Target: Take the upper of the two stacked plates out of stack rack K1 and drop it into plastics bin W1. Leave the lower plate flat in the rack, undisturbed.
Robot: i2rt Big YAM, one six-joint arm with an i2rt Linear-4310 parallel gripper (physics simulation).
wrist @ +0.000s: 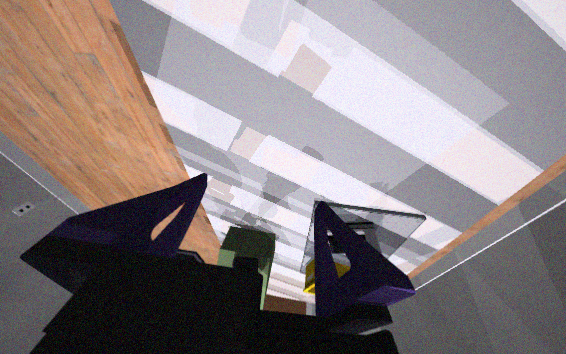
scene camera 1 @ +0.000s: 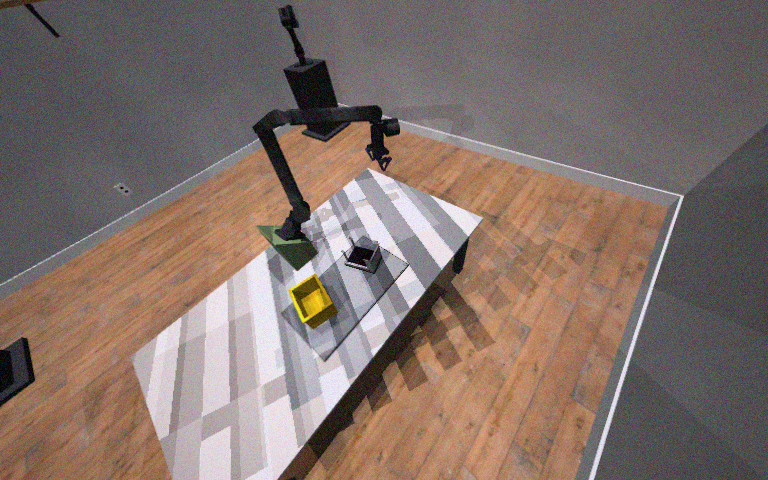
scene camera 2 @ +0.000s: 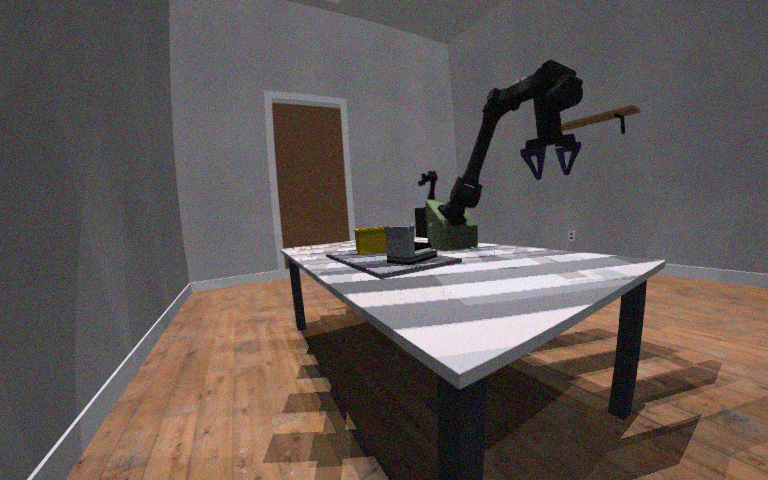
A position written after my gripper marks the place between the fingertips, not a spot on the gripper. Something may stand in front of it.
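Note:
Scene camera 2 shows my gripper (scene camera 2: 552, 177); the wrist view shows the gripper (wrist: 265, 193) also.

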